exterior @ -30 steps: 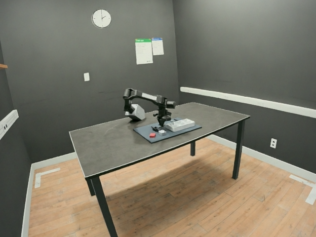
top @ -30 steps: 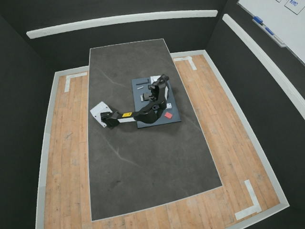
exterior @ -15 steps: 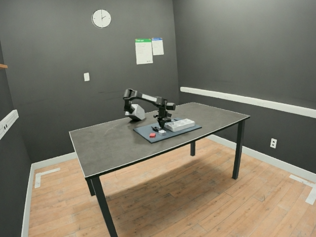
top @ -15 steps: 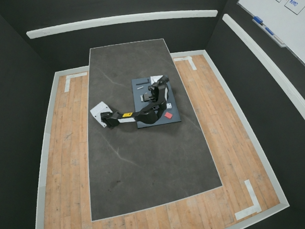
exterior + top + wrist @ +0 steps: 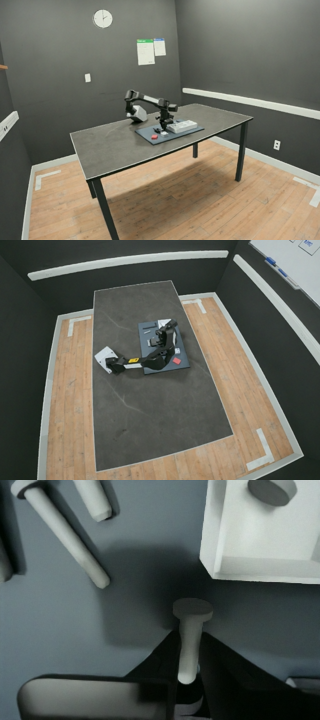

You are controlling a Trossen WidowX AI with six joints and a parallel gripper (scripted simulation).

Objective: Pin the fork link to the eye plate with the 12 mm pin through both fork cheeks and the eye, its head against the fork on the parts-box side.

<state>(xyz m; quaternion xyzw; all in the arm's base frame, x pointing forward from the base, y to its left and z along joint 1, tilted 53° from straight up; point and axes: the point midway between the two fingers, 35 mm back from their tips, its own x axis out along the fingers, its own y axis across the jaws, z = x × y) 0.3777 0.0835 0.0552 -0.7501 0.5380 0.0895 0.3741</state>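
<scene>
Now: the eye plate 6 cm to the right of my hand and 3 cm below it. The rest, counted from my hand: grey block 8 cm ahead, 8 cm to the right, 2 cm below; red block 4 cm ahead, 15 cm to the right, 4 cm below; blue-grey mat 1 cm ahead, 4 cm to the left, 5 cm below.
</scene>
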